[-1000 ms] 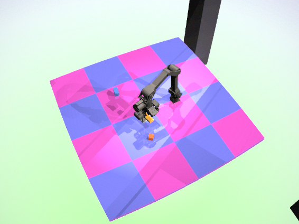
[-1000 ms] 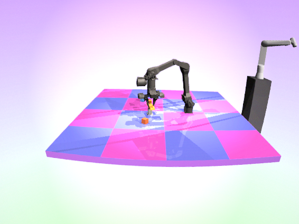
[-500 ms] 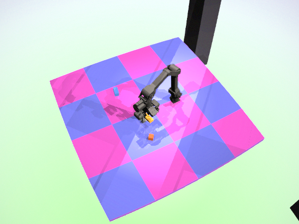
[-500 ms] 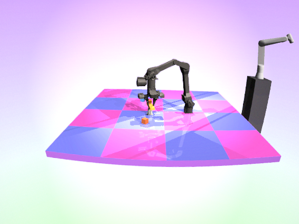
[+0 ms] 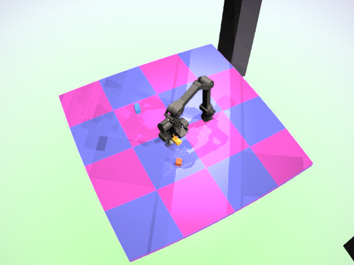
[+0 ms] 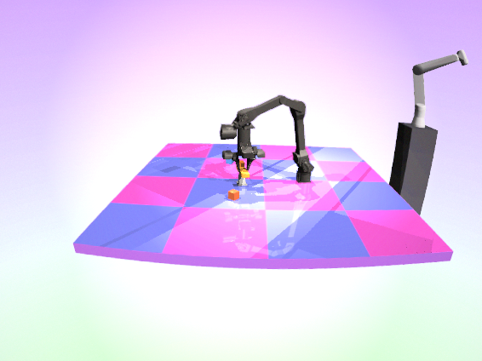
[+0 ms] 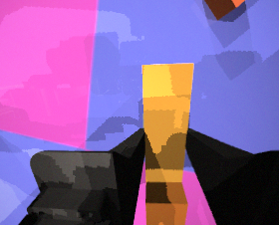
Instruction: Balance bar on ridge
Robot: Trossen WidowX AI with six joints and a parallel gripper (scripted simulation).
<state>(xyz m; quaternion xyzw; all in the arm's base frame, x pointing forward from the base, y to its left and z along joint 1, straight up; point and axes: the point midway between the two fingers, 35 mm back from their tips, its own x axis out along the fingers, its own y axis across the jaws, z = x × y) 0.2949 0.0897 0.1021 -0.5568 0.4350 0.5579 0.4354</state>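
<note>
The orange bar is 40 mm to the right of my gripper tip, 10 mm ahead of it and 10 mm above it. Also, from my gripper tip: blue block 340 mm to the right, 80 mm ahead, 50 mm below; then orange cube 140 mm to the left, 50 mm below, 30 mm ahead.
</note>
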